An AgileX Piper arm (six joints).
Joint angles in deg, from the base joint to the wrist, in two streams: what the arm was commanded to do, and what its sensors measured. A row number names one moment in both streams.
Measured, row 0: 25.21 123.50 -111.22 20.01 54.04 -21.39
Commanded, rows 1 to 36: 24.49 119.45 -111.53 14.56 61.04 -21.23; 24.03 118.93 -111.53 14.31 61.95 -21.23; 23.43 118.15 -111.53 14.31 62.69 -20.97; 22.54 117.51 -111.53 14.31 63.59 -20.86; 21.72 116.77 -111.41 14.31 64.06 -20.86; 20.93 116.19 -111.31 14.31 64.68 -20.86; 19.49 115.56 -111.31 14.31 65.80 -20.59; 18.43 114.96 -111.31 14.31 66.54 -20.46; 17.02 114.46 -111.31 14.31 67.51 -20.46; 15.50 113.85 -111.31 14.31 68.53 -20.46; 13.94 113.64 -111.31 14.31 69.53 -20.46; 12.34 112.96 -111.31 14.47 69.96 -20.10; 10.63 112.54 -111.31 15.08 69.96 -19.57; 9.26 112.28 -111.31 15.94 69.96 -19.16; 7.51 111.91 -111.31 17.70 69.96 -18.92; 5.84 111.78 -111.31 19.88 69.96 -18.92; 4.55 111.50 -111.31 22.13 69.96 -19.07; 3.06 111.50 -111.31 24.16 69.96 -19.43; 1.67 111.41 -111.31 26.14 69.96 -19.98; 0.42 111.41 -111.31 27.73 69.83 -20.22; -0.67 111.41 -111.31 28.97 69.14 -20.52; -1.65 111.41 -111.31 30.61 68.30 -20.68; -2.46 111.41 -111.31 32.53 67.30 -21.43; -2.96 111.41 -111.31 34.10 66.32 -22.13; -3.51 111.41 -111.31 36.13 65.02 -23.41; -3.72 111.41 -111.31 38.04 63.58 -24.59; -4.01 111.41 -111.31 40.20 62.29 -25.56; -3.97 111.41 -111.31 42.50 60.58 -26.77; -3.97 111.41 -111.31 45.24 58.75 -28.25; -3.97 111.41 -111.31 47.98 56.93 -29.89; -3.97 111.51 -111.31 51.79 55.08 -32.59; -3.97 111.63 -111.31 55.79 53.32 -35.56; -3.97 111.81 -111.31 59.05 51.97 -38.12; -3.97 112.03 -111.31 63.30 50.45 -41.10; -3.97 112.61 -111.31 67.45 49.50 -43.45; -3.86 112.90 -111.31 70.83 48.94 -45.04
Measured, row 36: -3.66 112.14 -111.22 56.56 54.02 -36.15
